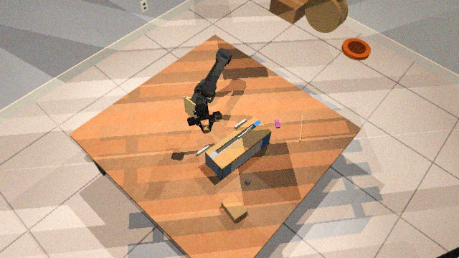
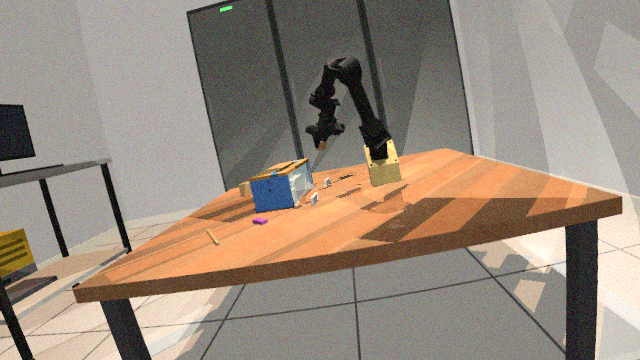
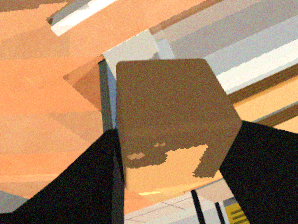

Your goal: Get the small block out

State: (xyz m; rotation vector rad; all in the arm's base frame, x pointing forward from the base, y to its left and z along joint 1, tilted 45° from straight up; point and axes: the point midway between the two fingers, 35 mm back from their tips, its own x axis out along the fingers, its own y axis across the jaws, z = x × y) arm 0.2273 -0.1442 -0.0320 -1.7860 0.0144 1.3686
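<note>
My gripper tip is 1 cm to the right of the tan block, 1 cm below it and 1 cm past it. From my gripper tip the other things lie so: grey cube (32 cm ahead, 17 cm below, 1 cm to the left); then tan box (38 cm ahead, 18 cm to the right, 14 cm below); then thin stick (52 cm to the left, 32 cm ahead, 17 cm below).
</note>
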